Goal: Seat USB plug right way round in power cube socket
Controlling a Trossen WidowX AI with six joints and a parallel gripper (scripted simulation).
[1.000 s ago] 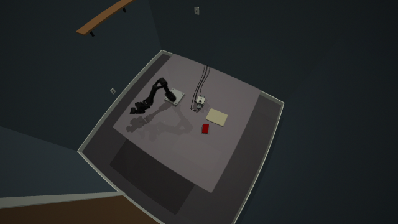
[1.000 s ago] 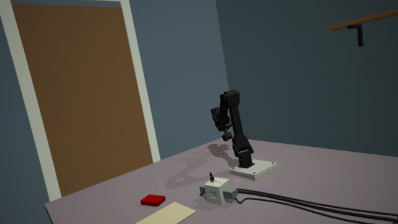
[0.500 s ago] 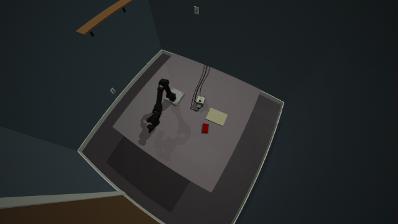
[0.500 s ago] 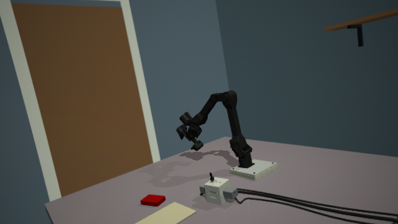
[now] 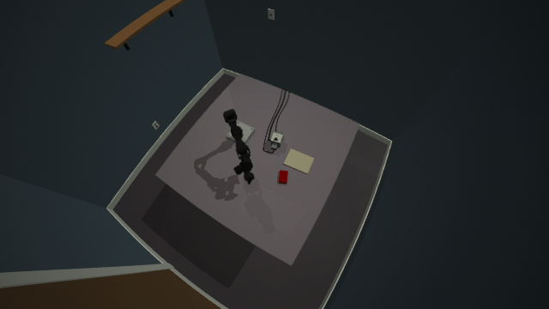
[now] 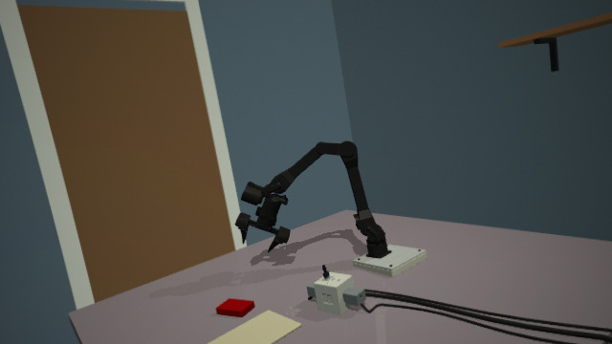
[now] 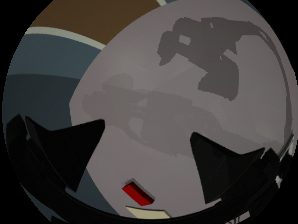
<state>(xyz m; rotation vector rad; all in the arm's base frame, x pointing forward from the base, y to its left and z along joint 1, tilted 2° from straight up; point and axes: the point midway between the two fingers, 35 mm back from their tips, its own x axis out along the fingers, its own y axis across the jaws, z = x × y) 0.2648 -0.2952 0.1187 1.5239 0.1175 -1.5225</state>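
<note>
The USB plug lies 39 cm to the left of my gripper tip, 4 cm ahead of it and 1 cm below it. Round my gripper tip: red block 20 cm ahead, 16 cm to the left, 9 cm below; then flat beige pad 33 cm to the left, 26 cm ahead, 10 cm below.
</note>
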